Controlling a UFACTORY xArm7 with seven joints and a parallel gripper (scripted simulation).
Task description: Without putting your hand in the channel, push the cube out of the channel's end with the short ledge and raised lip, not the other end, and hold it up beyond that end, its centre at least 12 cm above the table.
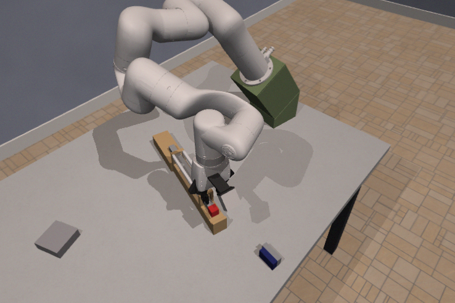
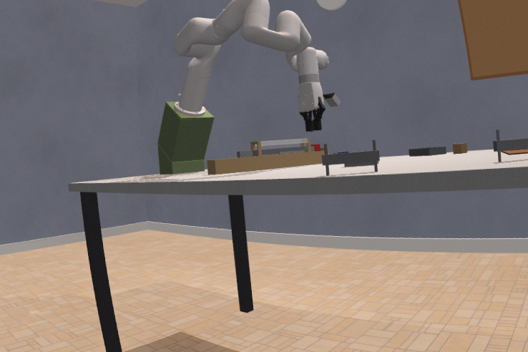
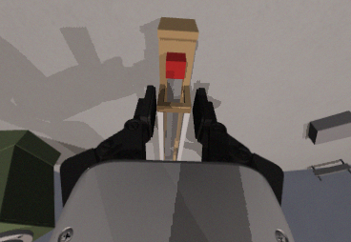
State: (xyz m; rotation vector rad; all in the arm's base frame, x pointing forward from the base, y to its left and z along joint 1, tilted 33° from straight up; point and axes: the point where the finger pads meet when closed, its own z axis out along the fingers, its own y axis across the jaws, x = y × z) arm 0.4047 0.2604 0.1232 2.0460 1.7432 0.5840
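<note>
The wooden channel lies 14 cm to the right of my hand, 8 cm below it and 2 cm behind it. From my hand the other things lie so: brown cube 50 cm ahead, 18 cm to the left, 12 cm below; flat grey block 38 cm ahead, 24 cm to the right, 12 cm below; blue block 20 cm to the left, 12 cm below, 4 cm behind.
</note>
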